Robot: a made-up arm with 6 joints. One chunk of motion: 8 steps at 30 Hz.
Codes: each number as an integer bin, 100 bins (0 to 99) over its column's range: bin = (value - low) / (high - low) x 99, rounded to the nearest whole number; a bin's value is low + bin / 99 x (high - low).
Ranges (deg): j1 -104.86..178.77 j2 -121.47..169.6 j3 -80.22..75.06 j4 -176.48..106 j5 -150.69..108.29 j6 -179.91..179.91
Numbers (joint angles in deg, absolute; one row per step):
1: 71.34 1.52 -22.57 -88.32 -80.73 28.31
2: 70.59 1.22 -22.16 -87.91 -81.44 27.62
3: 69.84 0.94 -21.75 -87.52 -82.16 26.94
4: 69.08 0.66 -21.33 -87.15 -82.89 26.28
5: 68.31 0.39 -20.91 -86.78 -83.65 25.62
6: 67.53 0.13 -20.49 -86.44 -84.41 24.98
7: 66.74 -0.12 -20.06 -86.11 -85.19 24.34
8: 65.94 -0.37 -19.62 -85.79 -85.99 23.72
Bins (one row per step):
1: 62 42 37 31 27 57
2: 61 42 37 31 26 57
3: 61 42 37 31 26 57
4: 61 42 38 31 26 57
5: 60 41 38 31 26 57
6: 60 41 38 32 25 56
7: 60 41 38 32 25 56
8: 60 41 39 32 25 56

